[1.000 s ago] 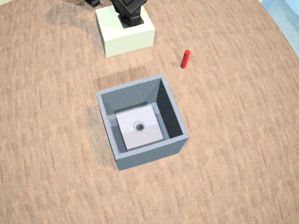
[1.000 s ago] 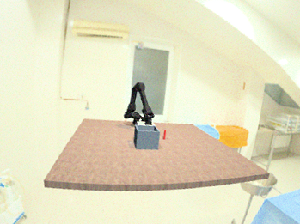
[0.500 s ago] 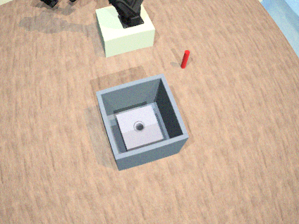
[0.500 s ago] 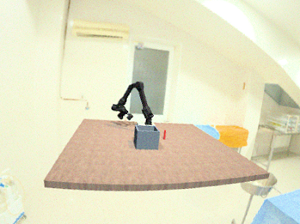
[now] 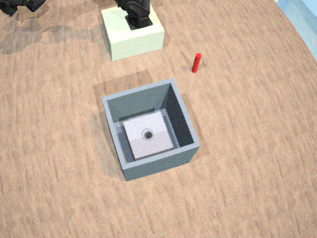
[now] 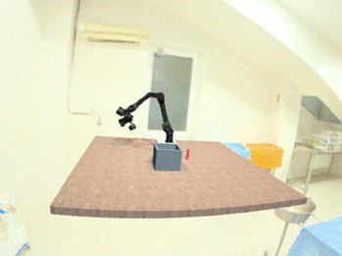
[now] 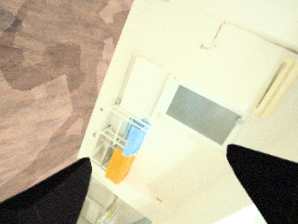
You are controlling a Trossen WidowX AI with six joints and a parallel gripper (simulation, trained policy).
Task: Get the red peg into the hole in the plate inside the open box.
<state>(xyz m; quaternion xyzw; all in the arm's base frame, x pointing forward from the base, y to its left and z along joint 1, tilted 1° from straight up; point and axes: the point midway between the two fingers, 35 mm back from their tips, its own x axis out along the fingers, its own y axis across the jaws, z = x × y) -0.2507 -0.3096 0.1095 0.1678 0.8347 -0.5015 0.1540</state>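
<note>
The red peg is 450 mm ahead of my gripper tip, 410 mm to the left of it and 140 mm below it. Also, from my gripper tip: pale plate 600 mm ahead, 220 mm to the left, 140 mm below.
</note>
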